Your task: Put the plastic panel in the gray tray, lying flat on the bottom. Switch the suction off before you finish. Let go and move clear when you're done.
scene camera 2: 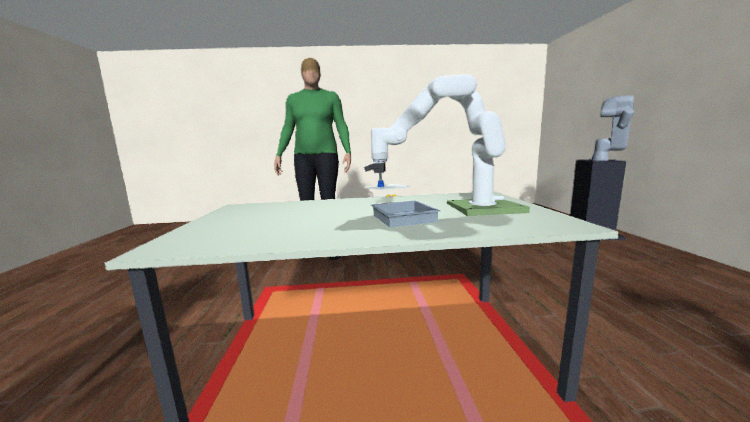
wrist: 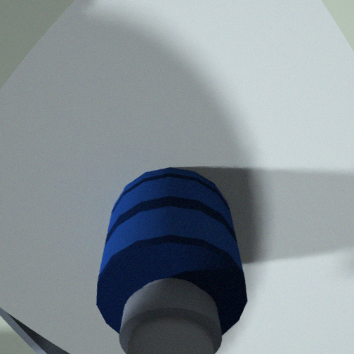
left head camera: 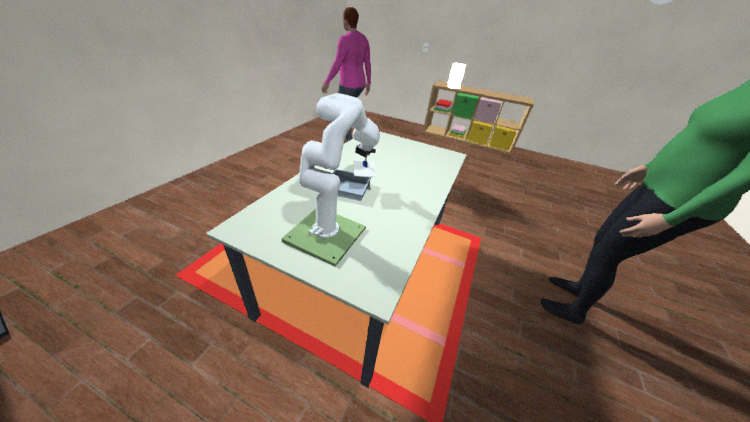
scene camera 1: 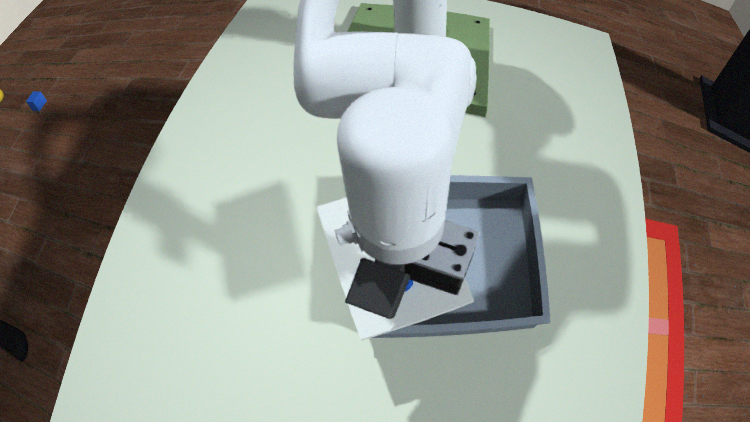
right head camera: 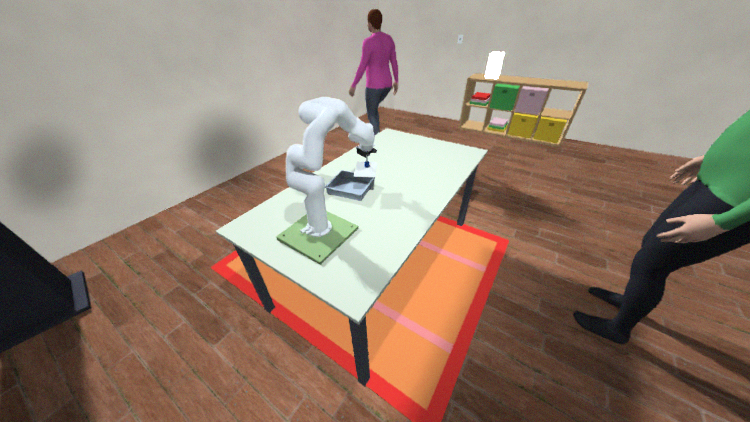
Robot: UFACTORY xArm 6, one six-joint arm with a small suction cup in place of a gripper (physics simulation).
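Frame: origin at the arm's base, x ahead, y left, z up, level; millimetres.
Where they show: end effector, tool point: [left head camera: 364, 167] [right head camera: 366, 167]; arm's base, origin of the base link: [scene camera 2: 482, 203] [left head camera: 326, 228] [right head camera: 319, 228].
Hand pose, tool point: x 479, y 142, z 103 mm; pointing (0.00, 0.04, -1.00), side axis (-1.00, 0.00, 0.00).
Observation:
Things, the pixels of their top centre, and the offset from my tool point. Level surfaces: height alone.
- white plastic panel, middle of its top: [scene camera 1: 393, 251] [scene camera 2: 387, 185] [left head camera: 364, 167] [right head camera: 365, 167] dx -27, dy -19, dz +14 mm
- gray tray, middle of its top: [scene camera 1: 460, 249] [scene camera 2: 403, 207] [left head camera: 347, 181] [right head camera: 350, 181] dx -101, dy +45, dz -75 mm
- pale table, its level: dz -125 mm
The white plastic panel [left head camera: 361, 171] [right head camera: 361, 172] [scene camera 1: 419, 309] [scene camera 2: 395, 186] [wrist: 150, 100] hangs level from my blue suction cup [left head camera: 365, 164] [right head camera: 367, 164] [scene camera 1: 409, 285] [scene camera 2: 380, 184] [wrist: 171, 215]. It is in the air above the gray tray [left head camera: 352, 190] [right head camera: 348, 195] [scene camera 1: 539, 262] [scene camera 2: 411, 216], apart from it. In scene camera 1 the panel is turned relative to the tray and covers the tray's left part, sticking out past its left side. The arm hides part of the panel there. The right part of the tray's inside shows no object.
The arm stands on a green base plate [left head camera: 343, 244] [right head camera: 338, 244] [scene camera 1: 482, 62] [scene camera 2: 498, 208] on the pale table [left head camera: 419, 162] [right head camera: 435, 157] [scene camera 1: 183, 341] [scene camera 2: 236, 230]. A person in green [left head camera: 697, 152] [scene camera 2: 314, 120] stands beside the table.

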